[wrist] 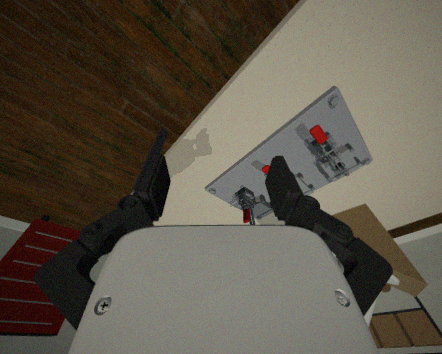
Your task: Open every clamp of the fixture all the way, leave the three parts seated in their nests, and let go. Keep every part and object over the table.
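The fixture's grey base plate (227, 182) lies on the table, right of the view's middle. A clamp with a large red handle tip (318, 134) stands near its far right end. A second red handle tip (265, 169) shows in the middle, its clamp partly hidden behind the right finger. A third clamp (244, 195) stands near the left end, with its red handle tip (246, 215) hanging past the plate's near edge. The parts in the nests are too small and dark to tell apart. My gripper (218, 168) is open and empty, above the table's edge and the plate's left end.
The cream table top (260, 85) ends in a diagonal edge, with the brown wooden floor (100, 90) beyond. A red drawer cabinet (35, 275) stands at the lower left. A brown cardboard box (367, 227) and a shelf with brown boxes (395, 330) show at the lower right.
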